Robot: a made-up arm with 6 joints.
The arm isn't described. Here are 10 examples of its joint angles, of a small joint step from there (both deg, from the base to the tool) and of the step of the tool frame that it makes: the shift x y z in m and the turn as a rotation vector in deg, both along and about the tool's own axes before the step.
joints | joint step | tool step
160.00 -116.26 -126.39 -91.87 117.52 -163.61 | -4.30 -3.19 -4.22 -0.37 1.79 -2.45 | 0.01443 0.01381 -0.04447 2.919 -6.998 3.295
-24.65 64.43 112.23 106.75 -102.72 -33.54 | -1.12 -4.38 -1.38 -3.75 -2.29 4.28 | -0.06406 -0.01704 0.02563 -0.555 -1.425 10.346
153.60 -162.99 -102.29 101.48 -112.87 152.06 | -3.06 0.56 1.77 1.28 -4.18 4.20 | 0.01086 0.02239 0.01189 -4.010 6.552 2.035
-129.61 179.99 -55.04 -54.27 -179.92 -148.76 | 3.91 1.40 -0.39 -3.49 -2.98 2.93 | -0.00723 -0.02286 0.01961 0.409 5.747 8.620
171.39 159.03 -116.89 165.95 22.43 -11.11 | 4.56 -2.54 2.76 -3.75 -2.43 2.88 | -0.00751 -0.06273 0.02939 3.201 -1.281 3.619
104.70 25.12 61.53 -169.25 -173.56 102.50 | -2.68 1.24 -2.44 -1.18 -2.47 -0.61 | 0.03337 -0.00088 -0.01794 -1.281 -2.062 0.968
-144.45 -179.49 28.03 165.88 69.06 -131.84 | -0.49 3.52 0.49 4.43 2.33 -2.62 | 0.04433 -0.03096 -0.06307 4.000 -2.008 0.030
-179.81 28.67 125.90 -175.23 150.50 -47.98 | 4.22 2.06 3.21 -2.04 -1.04 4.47 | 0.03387 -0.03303 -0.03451 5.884 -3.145 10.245
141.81 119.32 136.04 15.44 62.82 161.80 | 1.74 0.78 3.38 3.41 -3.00 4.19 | -0.00206 -0.00867 0.02543 1.372 -0.099 8.143
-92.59 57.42 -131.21 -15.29 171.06 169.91 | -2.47 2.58 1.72 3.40 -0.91 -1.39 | -0.00584 0.02047 0.03245 -2.259 -3.198 -4.511
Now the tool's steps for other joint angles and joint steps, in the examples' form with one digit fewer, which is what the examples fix.
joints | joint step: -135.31 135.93 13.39 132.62 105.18 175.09 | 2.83 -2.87 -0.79 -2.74 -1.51 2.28
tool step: 0.0038 -0.0082 0.0792 -5.25 -2.40 1.86
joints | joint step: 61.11 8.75 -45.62 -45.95 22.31 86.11 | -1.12 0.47 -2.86 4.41 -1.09 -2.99
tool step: -0.0077 0.0140 -0.0096 -3.30 -0.07 0.71
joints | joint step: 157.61 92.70 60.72 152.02 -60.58 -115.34 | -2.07 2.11 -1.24 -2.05 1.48 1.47
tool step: -0.0250 -0.0045 0.0477 -0.10 -0.44 1.70
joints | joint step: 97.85 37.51 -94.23 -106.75 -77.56 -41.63 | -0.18 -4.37 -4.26 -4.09 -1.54 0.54
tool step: 0.0869 0.0060 -0.0039 -2.54 -0.78 -8.36
